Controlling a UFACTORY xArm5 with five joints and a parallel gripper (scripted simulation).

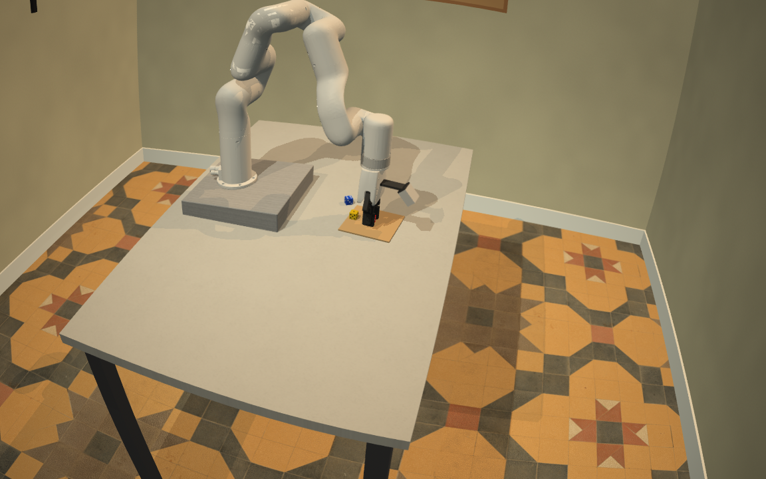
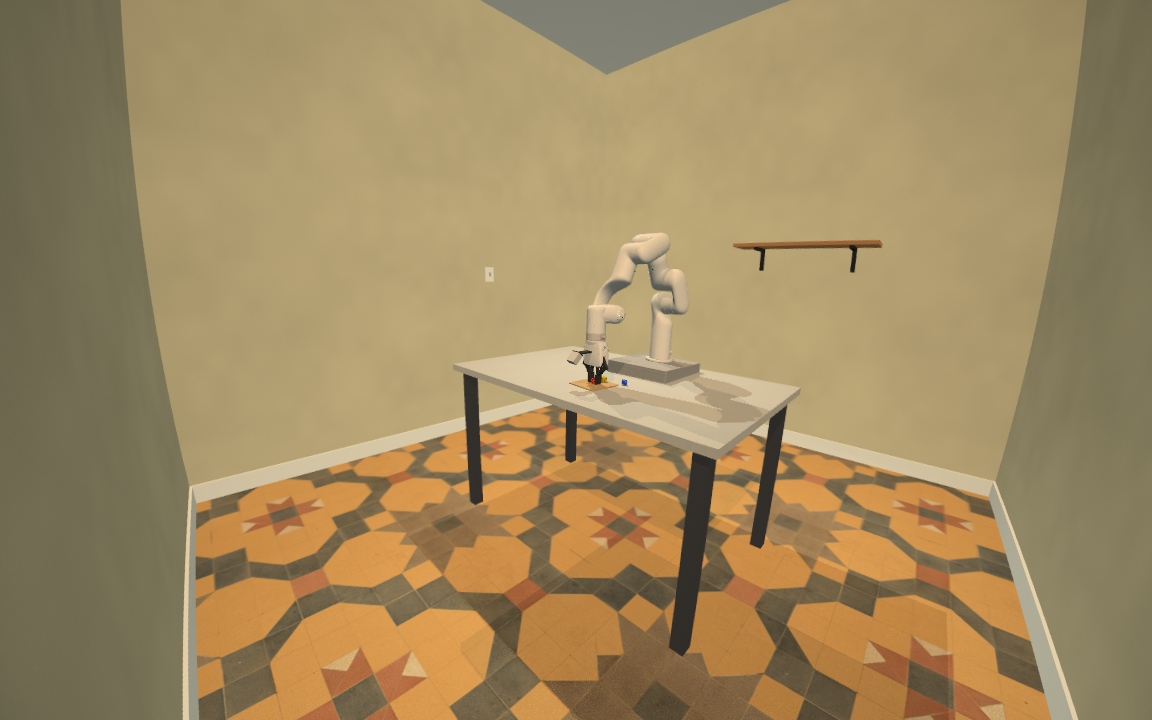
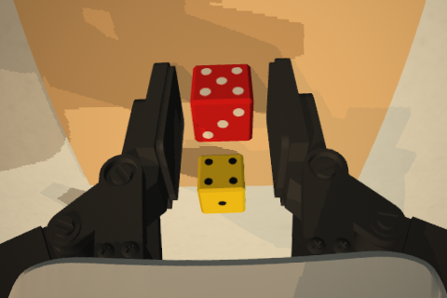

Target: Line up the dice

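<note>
Right now the red die is 10 mm below my hand. From my hand the other things lie so: blue die (90 mm to the left, 70 mm behind, 20 mm below); yellow die (50 mm behind, 10 mm to the left, 10 mm below); mat (20 mm below).
</note>
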